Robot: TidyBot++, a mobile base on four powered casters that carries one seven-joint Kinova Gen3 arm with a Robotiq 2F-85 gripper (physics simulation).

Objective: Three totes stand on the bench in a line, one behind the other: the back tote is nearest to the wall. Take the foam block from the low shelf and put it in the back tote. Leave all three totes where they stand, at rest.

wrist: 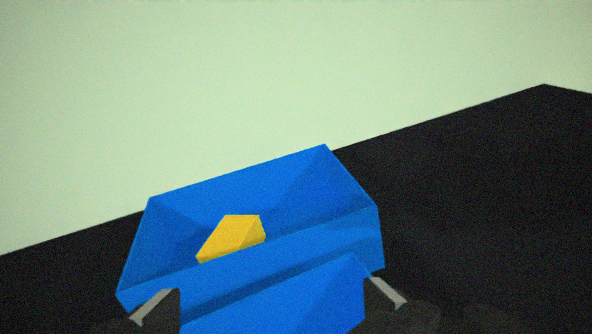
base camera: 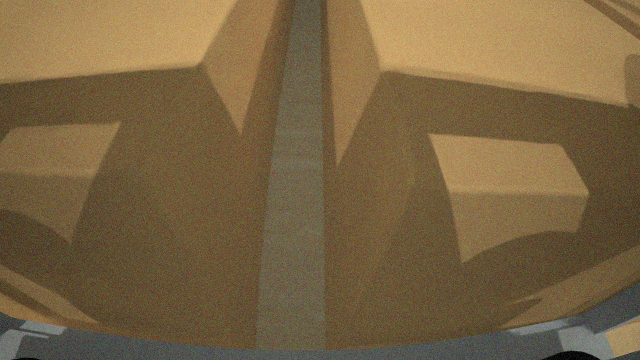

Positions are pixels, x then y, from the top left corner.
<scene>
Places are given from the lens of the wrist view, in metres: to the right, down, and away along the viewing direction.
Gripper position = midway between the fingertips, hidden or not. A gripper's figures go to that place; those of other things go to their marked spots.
gripper (wrist: pixel 273 304): -0.01, 0.06, 0.15
yellow foam block (wrist: pixel 234 232): -0.09, 0.10, 0.47
blue tote (wrist: pixel 312 210): 0.03, 0.07, 0.55
black bench (wrist: pixel 479 206): 0.27, 0.06, 0.47
The marked spots on the yellow foam block and the blue tote are 0.14 m apart.
</scene>
